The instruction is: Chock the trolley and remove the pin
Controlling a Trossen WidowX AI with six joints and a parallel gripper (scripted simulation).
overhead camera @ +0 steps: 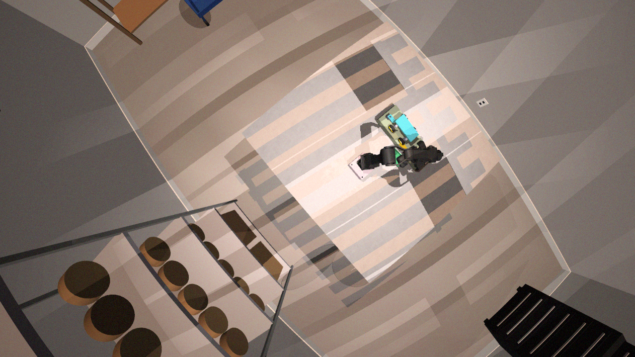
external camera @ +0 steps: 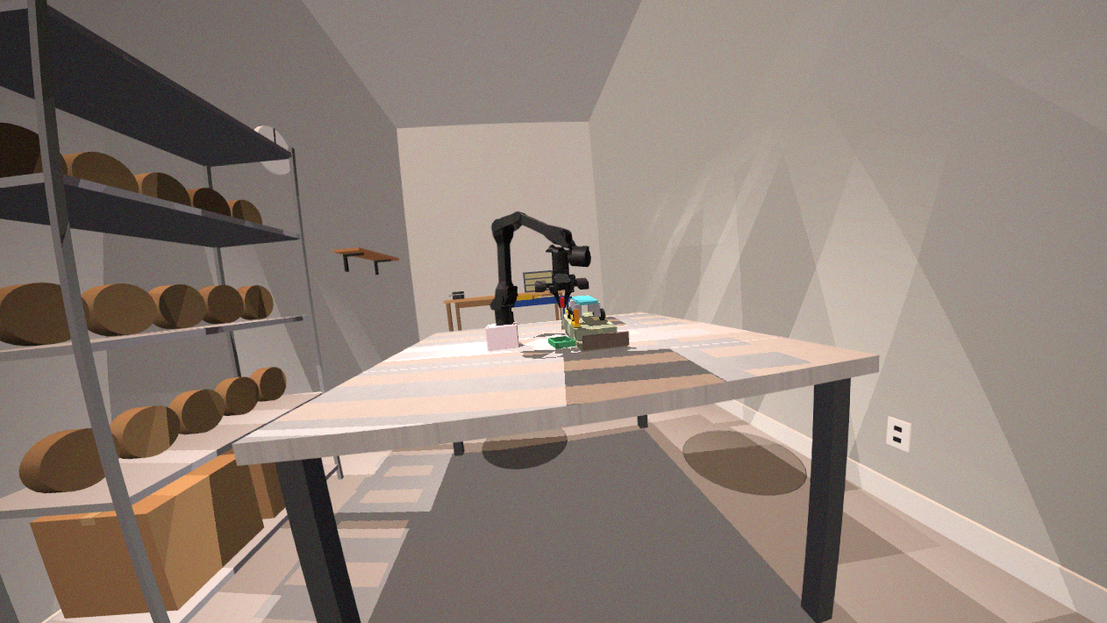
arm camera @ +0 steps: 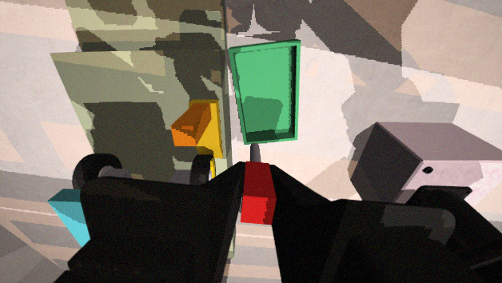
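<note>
My gripper tip is now right at the stop pin. From my gripper tip the other things lie so: yellow chock (5 cm ahead, 1 cm to the left, 5 cm below); green tray (2 cm behind, 14 cm below); trolley (10 cm ahead, 11 cm to the left, 2 cm below).
</note>
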